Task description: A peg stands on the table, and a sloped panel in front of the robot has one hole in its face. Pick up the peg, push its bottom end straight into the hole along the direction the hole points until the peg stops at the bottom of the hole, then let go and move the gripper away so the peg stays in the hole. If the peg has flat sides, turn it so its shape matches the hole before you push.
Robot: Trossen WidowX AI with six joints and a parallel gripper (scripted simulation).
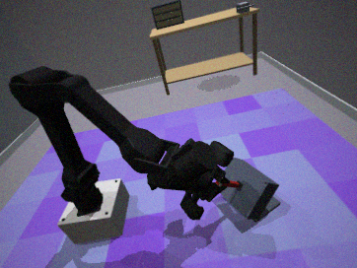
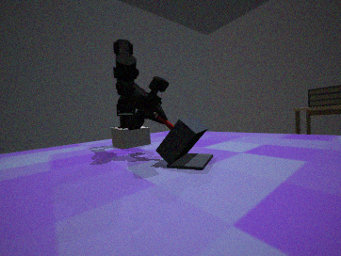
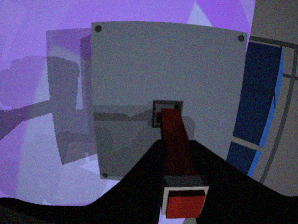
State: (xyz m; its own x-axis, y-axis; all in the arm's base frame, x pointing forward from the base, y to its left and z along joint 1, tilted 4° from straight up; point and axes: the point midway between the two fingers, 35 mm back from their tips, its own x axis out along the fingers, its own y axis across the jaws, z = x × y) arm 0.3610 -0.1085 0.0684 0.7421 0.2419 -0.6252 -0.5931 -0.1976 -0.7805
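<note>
My gripper tip is 50 mm short of the sloped grey panel, 50 mm above it and 20 mm to the right of it. Also, from my gripper tip: red peg: 10 mm behind, 10 mm above; grey foot plate: 110 mm below, 70 mm ahead, 20 mm to the left.
</note>
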